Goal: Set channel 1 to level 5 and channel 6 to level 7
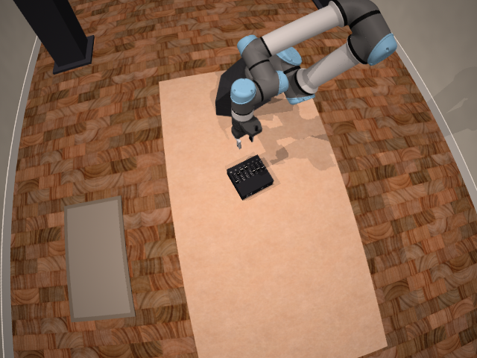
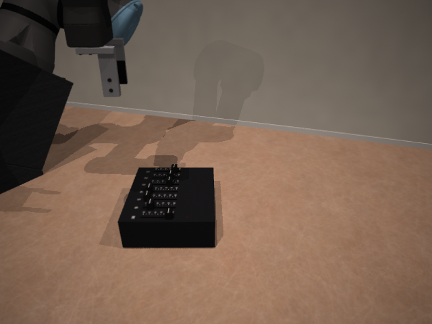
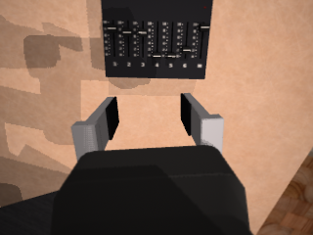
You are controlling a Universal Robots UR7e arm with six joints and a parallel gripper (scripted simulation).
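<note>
The channel 1 fader cap lies 5 cm ahead of my hand, 8 cm to the left of it and 18 cm below it. Also, from my hand: channel 5 fader cap 4 cm ahead, 2 cm to the right, 18 cm below; channel 4 fader cap 3 cm ahead, 18 cm below; channel 6 cap 5 cm ahead, 4 cm to the right, 18 cm below.
</note>
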